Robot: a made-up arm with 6 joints.
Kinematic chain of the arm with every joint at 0, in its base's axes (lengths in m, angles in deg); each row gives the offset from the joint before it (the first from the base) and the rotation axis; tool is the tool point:
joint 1: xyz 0 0 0.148 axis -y
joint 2: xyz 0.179 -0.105 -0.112 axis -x
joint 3: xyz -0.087 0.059 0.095 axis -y
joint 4: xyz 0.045 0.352 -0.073 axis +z
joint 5: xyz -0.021 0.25 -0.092 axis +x
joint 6: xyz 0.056 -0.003 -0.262 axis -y
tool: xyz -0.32 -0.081 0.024
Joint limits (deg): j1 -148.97..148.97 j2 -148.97..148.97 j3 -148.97..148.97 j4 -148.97..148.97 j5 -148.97..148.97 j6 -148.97..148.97
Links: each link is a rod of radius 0.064 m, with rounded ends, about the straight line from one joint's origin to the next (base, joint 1, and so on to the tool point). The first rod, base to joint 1, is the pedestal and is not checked.
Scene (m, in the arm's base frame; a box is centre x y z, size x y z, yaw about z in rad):
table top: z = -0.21
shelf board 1: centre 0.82 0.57 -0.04 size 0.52 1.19 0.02 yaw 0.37
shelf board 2: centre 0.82 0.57 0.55 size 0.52 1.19 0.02 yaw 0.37
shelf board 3: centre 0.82 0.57 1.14 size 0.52 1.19 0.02 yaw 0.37
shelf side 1: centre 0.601 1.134 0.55 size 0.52 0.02 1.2 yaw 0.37
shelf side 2: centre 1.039 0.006 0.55 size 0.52 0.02 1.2 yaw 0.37
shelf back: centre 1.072 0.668 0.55 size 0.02 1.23 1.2 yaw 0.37
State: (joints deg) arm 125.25 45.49 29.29 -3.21 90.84 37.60
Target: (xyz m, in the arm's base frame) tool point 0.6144 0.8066 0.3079
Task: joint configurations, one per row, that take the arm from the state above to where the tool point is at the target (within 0.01 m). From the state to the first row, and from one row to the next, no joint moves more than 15 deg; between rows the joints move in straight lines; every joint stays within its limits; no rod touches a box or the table.
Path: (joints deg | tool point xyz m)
1: 133.16 40.45 32.01 2.95 88.43 23.30 | 0.6949 0.4955 0.8179
2: 141.06 35.42 34.73 9.12 86.02 9.01 | 0.5672 0.4423 0.8209
3: 148.97 30.38 37.45 15.28 83.61 -5.29 | 0.4190 0.3914 0.8129
4: 142.95 19.74 35.36 14.62 90.08 -6.47 | 0.4318 0.5242 0.6510
5: 136.94 9.10 33.28 13.96 96.56 -7.66 | 0.3954 0.6253 0.4772
6: 130.92 -1.54 31.19 13.30 103.04 -8.84 | 0.3126 0.6896 0.3078
7: 125.72 5.97 27.84 11.10 103.16 3.96 | 0.4169 0.7352 0.3029
8: 120.53 13.47 24.50 8.90 103.29 16.76 | 0.5157 0.7763 0.3014
9: 115.33 20.97 21.15 6.70 103.41 29.57 | 0.6145 0.8066 0.3079

